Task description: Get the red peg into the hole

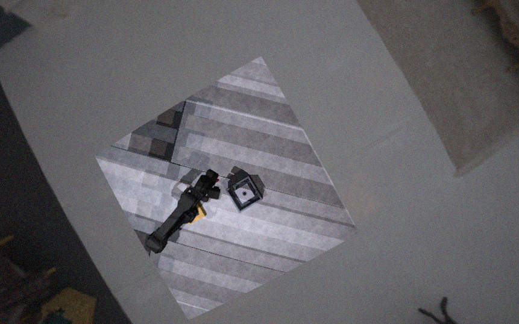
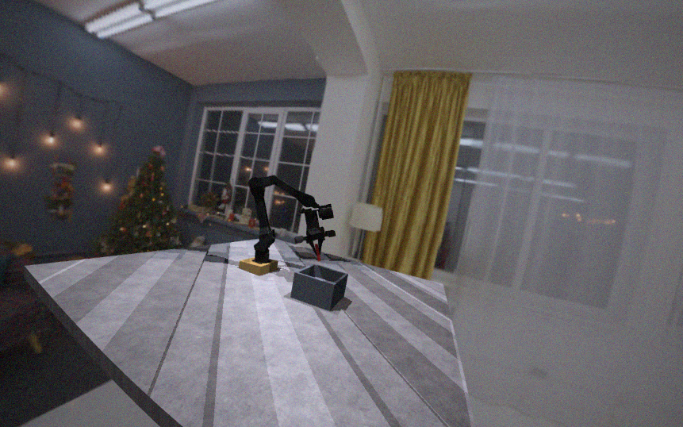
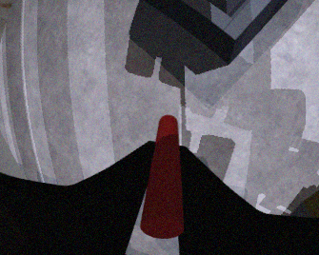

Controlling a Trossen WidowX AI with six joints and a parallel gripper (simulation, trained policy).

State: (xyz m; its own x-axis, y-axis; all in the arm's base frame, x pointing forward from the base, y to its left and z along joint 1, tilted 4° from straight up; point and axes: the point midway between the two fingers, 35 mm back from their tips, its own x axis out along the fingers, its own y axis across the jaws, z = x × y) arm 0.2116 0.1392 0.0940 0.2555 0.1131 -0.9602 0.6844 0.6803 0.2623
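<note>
Right now the plate is 130 mm ahead of my gripper tip, 130 mm to the right of it and 80 mm below it. From my gripper tip the other things lie so: red peg (10 mm above); then dark grey box (130 mm ahead, 130 mm to the right, 90 mm below).
</note>
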